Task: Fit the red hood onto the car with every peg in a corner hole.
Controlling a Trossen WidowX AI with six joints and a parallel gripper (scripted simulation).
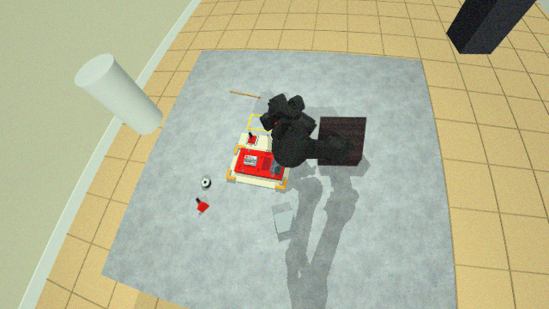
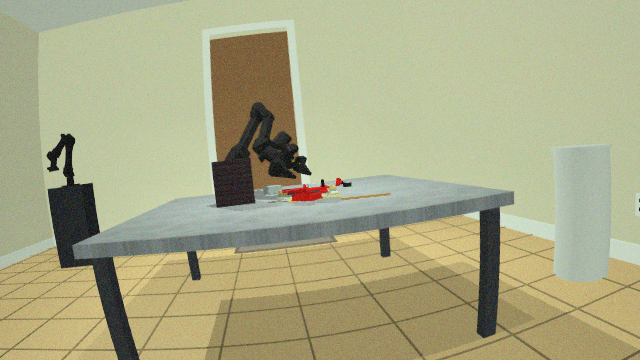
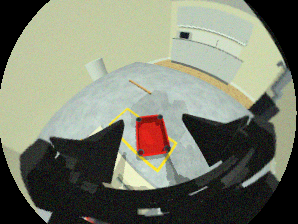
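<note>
Right now my gripper tip is 8 cm above the red hood. The rest, counted from my gripper tip: wheel 30 cm to the left, 29 cm ahead, 8 cm below; thin wooden stick 18 cm to the right, 17 cm ahead, 9 cm below; engine block 22 cm to the left, 10 cm ahead, 7 cm below.
</note>
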